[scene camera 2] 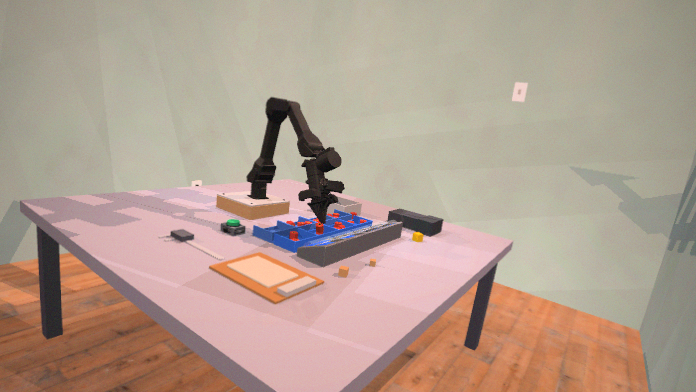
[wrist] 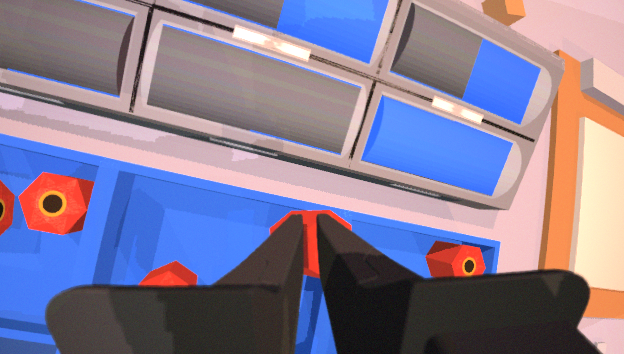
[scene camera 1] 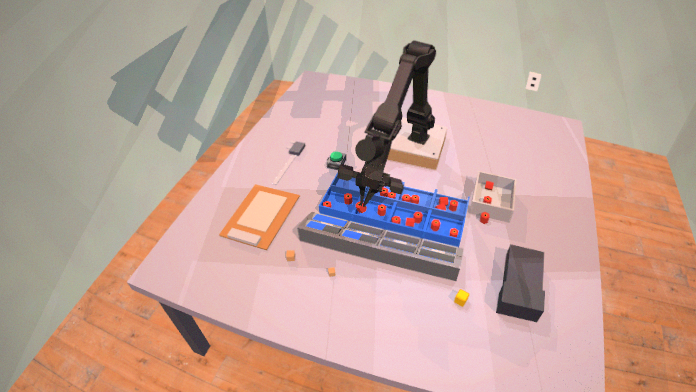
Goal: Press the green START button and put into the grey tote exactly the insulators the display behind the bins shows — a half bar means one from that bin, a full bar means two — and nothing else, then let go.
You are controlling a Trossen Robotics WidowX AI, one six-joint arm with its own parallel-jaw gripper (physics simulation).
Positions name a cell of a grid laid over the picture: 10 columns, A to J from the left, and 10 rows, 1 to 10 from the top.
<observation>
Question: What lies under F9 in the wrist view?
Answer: My gripper.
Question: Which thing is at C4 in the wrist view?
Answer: A grey display strip.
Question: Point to a grey tote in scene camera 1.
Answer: H6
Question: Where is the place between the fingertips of my gripper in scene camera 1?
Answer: F6
</observation>
